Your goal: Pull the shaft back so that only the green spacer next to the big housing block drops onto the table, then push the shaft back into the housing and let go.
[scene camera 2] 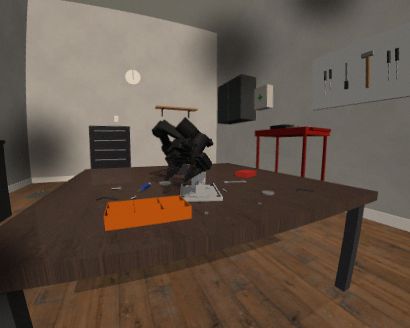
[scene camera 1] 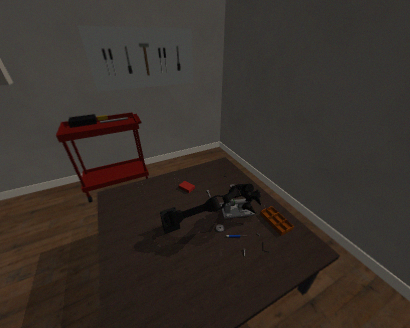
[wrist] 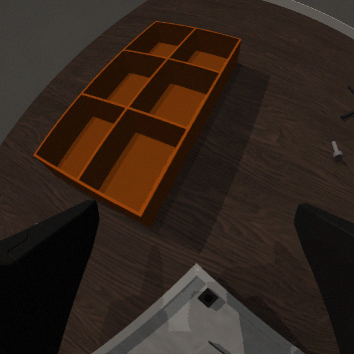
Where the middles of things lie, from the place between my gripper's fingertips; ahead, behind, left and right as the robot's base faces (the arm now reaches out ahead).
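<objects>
You'd find the orange compartment tray [scene camera 2: 132,213] 10 cm to the right of my hand, and it's 8 cm ahead of the hand and 6 cm below it.
</objects>
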